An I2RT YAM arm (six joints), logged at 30 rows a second.
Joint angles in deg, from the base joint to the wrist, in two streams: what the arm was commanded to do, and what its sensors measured. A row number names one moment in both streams.
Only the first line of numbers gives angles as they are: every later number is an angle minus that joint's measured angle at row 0.
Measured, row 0: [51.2, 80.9, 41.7, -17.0, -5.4, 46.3]
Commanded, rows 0 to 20: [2.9, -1.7, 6.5, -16.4, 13.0, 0.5]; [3.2, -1.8, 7.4, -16.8, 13.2, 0.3]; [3.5, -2.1, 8.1, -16.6, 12.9, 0.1]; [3.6, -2.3, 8.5, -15.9, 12.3, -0.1]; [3.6, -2.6, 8.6, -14.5, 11.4, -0.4]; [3.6, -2.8, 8.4, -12.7, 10.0, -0.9]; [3.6, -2.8, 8.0, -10.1, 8.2, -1.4]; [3.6, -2.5, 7.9, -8.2, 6.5, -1.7]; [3.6, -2.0, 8.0, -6.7, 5.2, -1.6]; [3.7, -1.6, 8.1, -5.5, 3.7, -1.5]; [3.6, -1.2, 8.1, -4.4, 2.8, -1.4]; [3.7, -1.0, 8.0, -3.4, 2.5, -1.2]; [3.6, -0.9, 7.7, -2.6, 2.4, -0.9]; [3.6, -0.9, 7.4, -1.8, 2.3, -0.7]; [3.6, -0.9, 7.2, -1.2, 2.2, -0.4]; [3.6, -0.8, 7.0, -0.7, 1.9, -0.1]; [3.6, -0.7, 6.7, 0.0, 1.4, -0.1]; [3.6, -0.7, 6.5, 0.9, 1.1, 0.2]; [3.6, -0.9, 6.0, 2.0, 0.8, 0.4]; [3.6, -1.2, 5.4, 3.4, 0.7, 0.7]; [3.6, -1.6, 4.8, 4.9, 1.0, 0.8]
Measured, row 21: [3.2, -1.4, 7.0, -1.4, 2.6, -0.2]
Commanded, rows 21 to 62: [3.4, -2.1, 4.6, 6.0, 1.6, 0.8]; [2.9, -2.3, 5.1, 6.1, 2.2, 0.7]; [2.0, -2.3, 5.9, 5.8, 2.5, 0.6]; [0.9, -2.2, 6.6, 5.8, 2.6, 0.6]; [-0.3, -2.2, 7.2, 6.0, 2.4, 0.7]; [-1.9, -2.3, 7.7, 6.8, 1.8, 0.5]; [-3.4, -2.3, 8.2, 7.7, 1.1, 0.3]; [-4.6, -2.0, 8.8, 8.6, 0.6, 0.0]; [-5.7, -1.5, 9.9, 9.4, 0.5, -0.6]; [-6.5, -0.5, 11.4, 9.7, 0.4, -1.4]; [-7.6, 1.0, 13.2, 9.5, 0.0, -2.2]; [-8.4, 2.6, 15.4, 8.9, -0.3, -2.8]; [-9.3, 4.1, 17.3, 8.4, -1.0, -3.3]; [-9.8, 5.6, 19.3, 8.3, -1.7, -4.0]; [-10.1, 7.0, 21.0, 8.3, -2.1, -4.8]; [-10.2, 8.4, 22.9, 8.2, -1.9, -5.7]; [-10.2, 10.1, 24.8, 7.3, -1.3, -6.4]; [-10.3, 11.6, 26.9, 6.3, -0.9, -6.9]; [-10.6, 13.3, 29.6, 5.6, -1.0, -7.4]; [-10.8, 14.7, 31.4, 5.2, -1.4, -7.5]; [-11.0, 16.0, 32.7, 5.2, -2.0, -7.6]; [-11.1, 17.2, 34.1, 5.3, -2.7, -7.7]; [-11.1, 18.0, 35.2, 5.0, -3.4, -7.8]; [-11.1, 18.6, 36.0, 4.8, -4.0, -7.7]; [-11.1, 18.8, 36.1, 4.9, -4.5, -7.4]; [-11.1, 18.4, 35.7, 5.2, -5.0, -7.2]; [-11.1, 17.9, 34.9, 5.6, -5.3, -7.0]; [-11.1, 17.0, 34.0, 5.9, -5.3, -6.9]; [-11.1, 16.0, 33.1, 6.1, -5.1, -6.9]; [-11.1, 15.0, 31.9, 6.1, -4.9, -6.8]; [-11.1, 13.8, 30.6, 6.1, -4.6, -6.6]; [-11.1, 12.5, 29.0, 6.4, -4.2, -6.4]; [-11.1, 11.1, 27.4, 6.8, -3.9, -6.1]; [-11.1, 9.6, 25.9, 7.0, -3.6, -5.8]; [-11.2, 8.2, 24.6, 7.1, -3.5, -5.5]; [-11.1, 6.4, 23.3, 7.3, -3.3, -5.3]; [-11.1, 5.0, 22.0, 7.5, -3.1, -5.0]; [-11.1, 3.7, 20.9, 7.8, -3.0, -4.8]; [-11.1, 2.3, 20.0, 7.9, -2.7, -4.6]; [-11.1, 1.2, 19.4, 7.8, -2.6, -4.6]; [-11.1, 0.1, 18.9, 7.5, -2.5, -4.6]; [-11.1, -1.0, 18.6, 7.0, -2.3, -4.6]
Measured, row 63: [-10.8, 3.4, 20.2, 6.9, -3.3, -5.2]
